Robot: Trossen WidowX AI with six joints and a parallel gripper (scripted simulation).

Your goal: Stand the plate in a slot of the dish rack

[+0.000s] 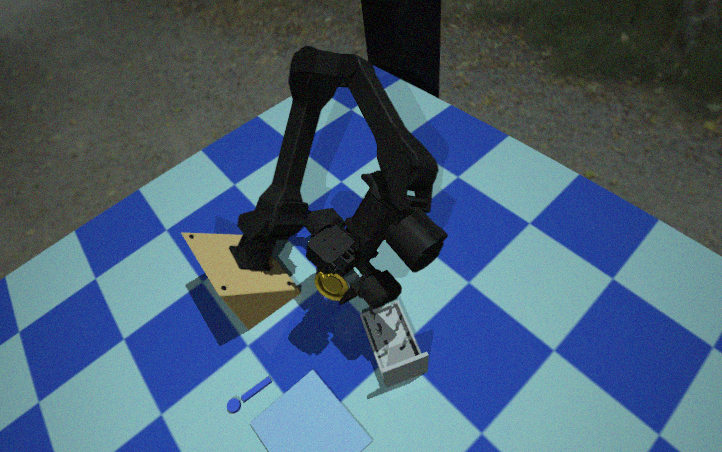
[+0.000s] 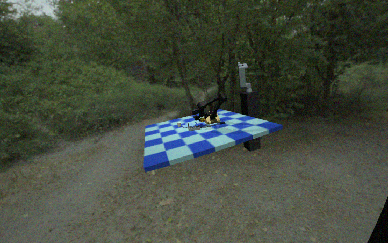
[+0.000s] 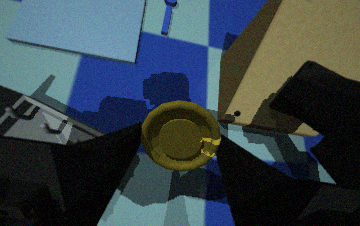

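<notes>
The grey dish rack lies 120 mm ahead of my gripper tip, 50 mm below it and 40 mm to the left of it. The rest, counted from my gripper tip: light blue mat 160 mm ahead, 150 mm to the right, 70 mm below; yellow plate 10 mm above; blue spoon 210 mm to the right, 70 mm below, 50 mm ahead.
</notes>
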